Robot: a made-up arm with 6 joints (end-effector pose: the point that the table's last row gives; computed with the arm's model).
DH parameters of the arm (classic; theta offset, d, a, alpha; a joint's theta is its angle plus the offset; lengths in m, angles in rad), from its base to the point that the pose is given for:
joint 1: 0 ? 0.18 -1.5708
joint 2: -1.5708 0 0.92 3.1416
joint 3: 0 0 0.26 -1.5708
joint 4: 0 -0.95 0 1.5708
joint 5: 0 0 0 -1.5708
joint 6: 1.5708 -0.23 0 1.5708
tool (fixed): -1.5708 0 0 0
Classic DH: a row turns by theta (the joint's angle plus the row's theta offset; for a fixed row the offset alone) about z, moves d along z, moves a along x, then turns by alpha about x.
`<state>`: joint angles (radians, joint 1 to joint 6).
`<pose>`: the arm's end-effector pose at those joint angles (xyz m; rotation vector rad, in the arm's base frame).
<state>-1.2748 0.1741 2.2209 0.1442 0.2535 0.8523</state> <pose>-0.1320 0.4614 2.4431 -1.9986 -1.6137 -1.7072</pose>
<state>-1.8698 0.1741 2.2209 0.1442 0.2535 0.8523</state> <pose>0.1493 0.4561 2.4431 2.2386 0.8987 1.5571</pose>
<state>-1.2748 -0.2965 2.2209 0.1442 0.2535 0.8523</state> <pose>-0.3496 1.1748 1.9479 1.7178 1.8190 1.3356</pose>
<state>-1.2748 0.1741 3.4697 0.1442 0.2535 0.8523</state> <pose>-0.2169 0.7397 1.0529 1.1166 1.8444 0.6665</pose>
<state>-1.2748 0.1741 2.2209 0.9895 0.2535 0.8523</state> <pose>-0.0873 0.4514 2.4547 1.8678 0.5920 1.8123</pose>
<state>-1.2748 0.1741 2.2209 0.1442 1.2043 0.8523</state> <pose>-0.1320 0.5386 2.2472 1.4762 1.8290 0.8049</pose>
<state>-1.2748 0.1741 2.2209 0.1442 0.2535 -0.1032</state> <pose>-0.1320 0.4614 2.4431 -1.4749 -1.8863 -0.6583</pose>
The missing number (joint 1, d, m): 0.64
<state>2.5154 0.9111 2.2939 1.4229 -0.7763 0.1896</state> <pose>-0.6221 0.6467 2.3425 0.1013 -0.8852 1.0244</pose>
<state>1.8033 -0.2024 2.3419 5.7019 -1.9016 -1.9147</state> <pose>0.0618 -0.7794 1.9688 1.1409 1.4994 2.2167</pose>
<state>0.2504 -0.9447 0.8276 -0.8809 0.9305 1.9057</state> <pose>-1.0817 -0.4235 2.1690 0.3525 -1.5450 -1.3513</pose>
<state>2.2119 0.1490 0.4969 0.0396 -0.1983 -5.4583</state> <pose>-0.8050 1.0818 2.1524 -0.3176 -1.0012 1.9747</pose>
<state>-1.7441 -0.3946 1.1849 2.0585 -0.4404 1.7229</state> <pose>-0.0009 0.4973 2.6446 0.2821 -1.6877 0.9210</pose>
